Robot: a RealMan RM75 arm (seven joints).
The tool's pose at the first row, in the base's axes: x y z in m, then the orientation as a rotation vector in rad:
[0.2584 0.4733 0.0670 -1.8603 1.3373 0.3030]
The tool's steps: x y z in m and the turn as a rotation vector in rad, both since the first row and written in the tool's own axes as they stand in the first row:
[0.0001 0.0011 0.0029 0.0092 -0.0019 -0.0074]
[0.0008 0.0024 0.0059 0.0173 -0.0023 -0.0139]
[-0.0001 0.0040 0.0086 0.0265 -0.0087 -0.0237]
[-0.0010 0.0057 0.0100 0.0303 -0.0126 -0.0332]
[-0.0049 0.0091 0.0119 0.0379 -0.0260 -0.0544]
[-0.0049 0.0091 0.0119 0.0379 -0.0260 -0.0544]
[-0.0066 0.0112 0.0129 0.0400 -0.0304 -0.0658]
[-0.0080 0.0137 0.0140 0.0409 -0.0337 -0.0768]
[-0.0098 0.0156 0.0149 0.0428 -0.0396 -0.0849]
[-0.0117 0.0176 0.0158 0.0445 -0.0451 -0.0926]
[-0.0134 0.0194 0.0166 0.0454 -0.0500 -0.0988]
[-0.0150 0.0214 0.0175 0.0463 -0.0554 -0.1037]
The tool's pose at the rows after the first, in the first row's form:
[0.2582 0.4752 0.0646 -1.8565 1.3282 0.2942]
[0.2581 0.4767 0.0616 -1.8536 1.3210 0.2854]
[0.2570 0.4791 0.0596 -1.8495 1.3065 0.2795]
[0.2555 0.4805 0.0585 -1.8506 1.2944 0.2754]
[0.2514 0.4842 0.0580 -1.8518 1.2644 0.2709]
[0.2514 0.4842 0.0580 -1.8518 1.2644 0.2709]
[0.2491 0.4858 0.0574 -1.8551 1.2503 0.2675]
[0.2466 0.4873 0.0564 -1.8595 1.2374 0.2641]
[0.2444 0.4890 0.0560 -1.8603 1.2255 0.2638]
[0.2421 0.4907 0.0556 -1.8612 1.2142 0.2635]
[0.2400 0.4922 0.0553 -1.8621 1.2049 0.2640]
[0.2379 0.4937 0.0548 -1.8620 1.1965 0.2656]

